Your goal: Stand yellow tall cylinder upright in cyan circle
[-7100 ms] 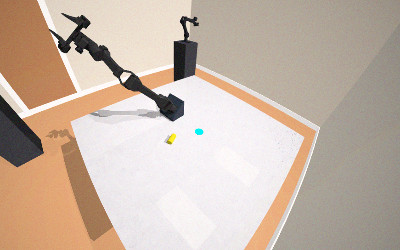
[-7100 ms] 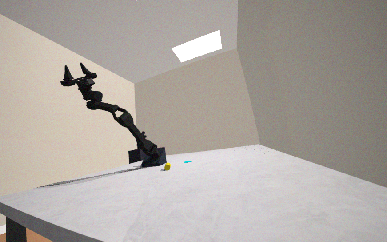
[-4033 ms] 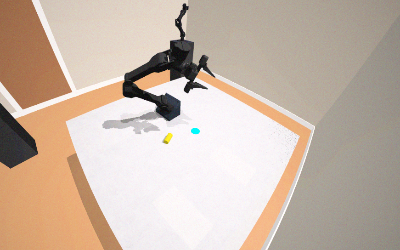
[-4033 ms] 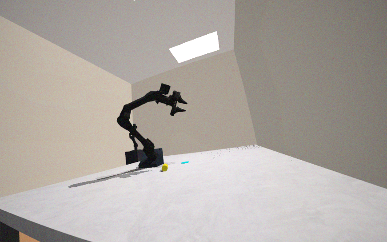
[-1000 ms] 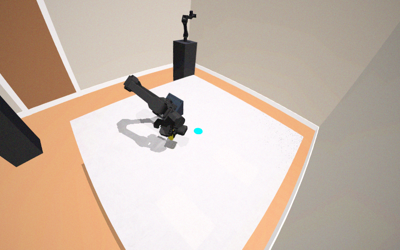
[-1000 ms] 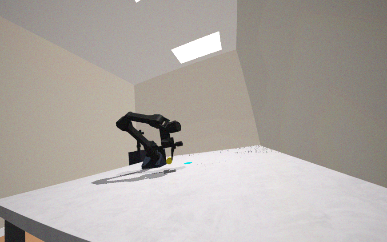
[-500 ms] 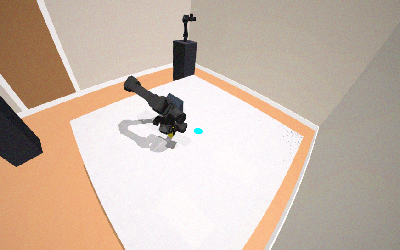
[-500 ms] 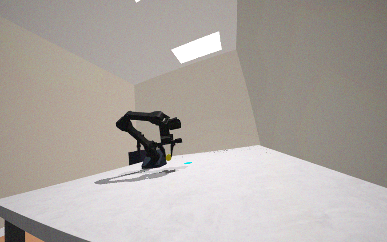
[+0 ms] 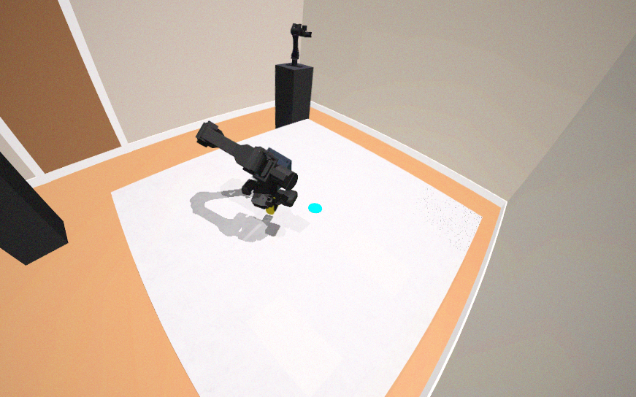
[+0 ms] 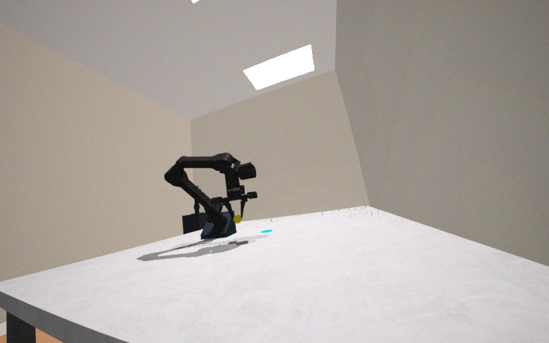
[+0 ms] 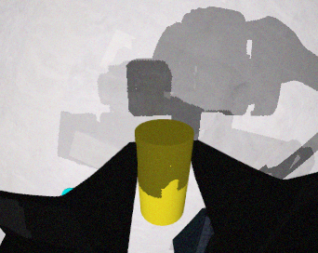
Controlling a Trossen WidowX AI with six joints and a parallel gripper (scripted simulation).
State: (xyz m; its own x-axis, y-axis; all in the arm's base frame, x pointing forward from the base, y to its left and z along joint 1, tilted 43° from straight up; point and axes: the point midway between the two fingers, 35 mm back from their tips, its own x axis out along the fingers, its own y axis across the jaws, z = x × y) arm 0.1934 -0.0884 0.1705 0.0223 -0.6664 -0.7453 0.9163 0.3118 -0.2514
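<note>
My gripper tip is now 50 mm short of the cyan circle, 200 mm to the right of it and 90 mm above it. Round my gripper tip: yellow tall cylinder (10 mm behind, 20 mm to the left).
</note>
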